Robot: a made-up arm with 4 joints. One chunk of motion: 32 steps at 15 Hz.
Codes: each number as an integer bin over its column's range. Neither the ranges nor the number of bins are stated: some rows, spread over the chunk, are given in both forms.
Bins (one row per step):
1: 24 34 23 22 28 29
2: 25 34 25 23 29 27
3: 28 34 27 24 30 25
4: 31 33 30 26 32 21
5: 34 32 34 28 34 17
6: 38 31 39 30 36 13
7: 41 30 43 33 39 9
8: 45 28 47 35 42 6
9: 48 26 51 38 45 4
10: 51 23 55 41 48 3
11: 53 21 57 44 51 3
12: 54 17 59 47 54 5
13: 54 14 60 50 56 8
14: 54 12 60 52 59 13
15: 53 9 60 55 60 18
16: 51 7 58 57 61 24
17: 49 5 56 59 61 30
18: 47 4 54 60 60 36
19: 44 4 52 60 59 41
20: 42 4 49 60 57 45
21: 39 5 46 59 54 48
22: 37 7 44 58 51 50
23: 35 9 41 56 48 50
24: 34 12 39 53 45 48
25: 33 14 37 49 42 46
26: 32 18 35 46 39 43
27: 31 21 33 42 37 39
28: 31 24 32 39 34 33
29: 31 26 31 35 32 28
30: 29 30 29 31 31 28
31: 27 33 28 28 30 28
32: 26 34 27 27 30 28
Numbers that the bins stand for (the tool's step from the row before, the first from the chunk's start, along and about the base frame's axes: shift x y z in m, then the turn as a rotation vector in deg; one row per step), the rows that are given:
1: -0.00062 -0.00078 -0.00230 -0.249 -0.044 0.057
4: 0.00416 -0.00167 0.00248 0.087 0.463 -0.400
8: 0.01371 -0.00611 0.01408 0.844 1.733 -1.257
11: 0.01917 -0.01233 0.02090 1.602 2.876 -1.429
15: 0.01917 -0.02300 0.02295 2.527 4.019 -0.571
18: 0.01508 -0.02744 0.01886 2.948 4.019 0.457
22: 0.00825 -0.02478 0.01203 2.779 2.876 1.257
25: 0.00552 -0.01856 0.00725 2.022 1.733 1.029
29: 0.00416 -0.00789 0.00316 0.844 0.463 0.000
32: 0.00075 -0.00078 0.00043 0.171 0.210 0.000
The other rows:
2: 0.00006 -0.00078 -0.00094 -0.165 0.083 -0.057
3: 0.00211 -0.00078 0.00043 -0.081 0.210 -0.171
5: 0.00621 -0.00256 0.00521 0.256 0.717 -0.629
6: 0.00894 -0.00344 0.00862 0.424 0.971 -0.857
7: 0.01098 -0.00433 0.01135 0.676 1.352 -1.086
9: 0.01576 -0.00789 0.01681 1.097 2.114 -1.371
10: 0.01781 -0.01056 0.01954 1.349 2.495 -1.429
12: 0.01986 -0.01589 0.02227 1.854 3.257 -1.314
13: 0.01986 -0.01856 0.02295 2.106 3.511 -1.143
14: 0.01986 -0.02033 0.02295 2.275 3.892 -0.857
16: 0.01781 -0.02478 0.02159 2.695 4.146 -0.229
17: 0.01644 -0.02656 0.02022 2.863 4.146 0.114
19: 0.01303 -0.02744 0.01749 2.948 3.892 0.743
20: 0.01167 -0.02744 0.01544 2.948 3.638 0.971
21: 0.00962 -0.02656 0.01340 2.863 3.257 1.143
23: 0.00689 -0.02300 0.00998 2.611 2.495 1.257
24: 0.00621 -0.02033 0.00862 2.359 2.114 1.143
26: 0.00484 -0.01500 0.00589 1.770 1.352 0.857
27: 0.00416 -0.01233 0.00452 1.433 1.098 0.629
28: 0.00416 -0.00967 0.00384 1.181 0.717 0.286
30: 0.00279 -0.00433 0.00179 0.508 0.337 0.000
31: 0.00143 -0.00167 0.00111 0.256 0.210 0.000

